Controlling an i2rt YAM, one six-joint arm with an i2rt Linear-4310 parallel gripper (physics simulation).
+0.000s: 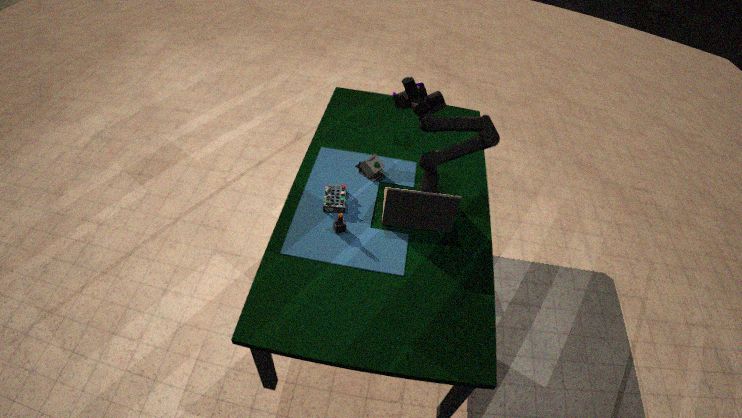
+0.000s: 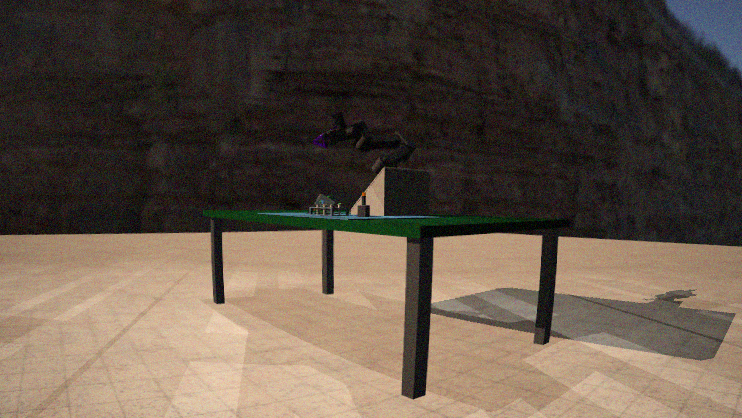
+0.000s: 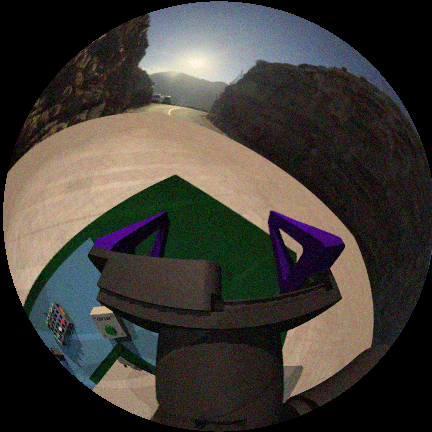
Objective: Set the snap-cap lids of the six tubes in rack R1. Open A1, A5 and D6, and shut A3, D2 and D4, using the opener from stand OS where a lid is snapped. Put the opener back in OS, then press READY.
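Frame: origin at the arm's base, x ahead, y left, z up, level; millimetres.
Seen in the pictures: gripper, fingertip midpoint: [image 1: 404, 89] [image 2: 318, 139] [image 3: 218, 216]; arm's base at its link origin: [image 1: 428, 192] [image 2: 398, 186].
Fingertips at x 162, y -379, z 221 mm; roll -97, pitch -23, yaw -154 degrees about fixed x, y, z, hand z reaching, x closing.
Observation:
Offsets run from my fingertips to a thing's middle. Level surfaces: height alone.
The rack R1 {dy +391, dx +199, dz -310 mm} [image 1: 334, 198] [image 2: 324, 210] [image 3: 59, 323] stands on the blue mat, with small coloured lids on its tubes; which lids are open or shut is too small to tell. The opener {dy +544, dx +149, dz -294 mm} [image 1: 340, 216] [image 2: 363, 195], orange at its top, stands upright in the dark stand OS {dy +544, dx +149, dz -320 mm} [image 1: 339, 226] [image 2: 363, 210] beside the rack. A grey box with a green button [image 1: 377, 164] [image 3: 111, 330] sits on the mat at the other side of the rack. My gripper [image 3: 218, 216] is open and empty, its purple fingers wide apart. It is high above the table's far end, away from the rack and the opener.
The blue mat {dz -339 mm} [image 1: 311, 233] lies on the green table [image 1: 363, 321] [image 2: 321, 223]. The large wedge-shaped block [image 1: 421, 208] [image 2: 406, 192] stands at the arm's base, next to the mat's notch. The table's edges drop to the floor.

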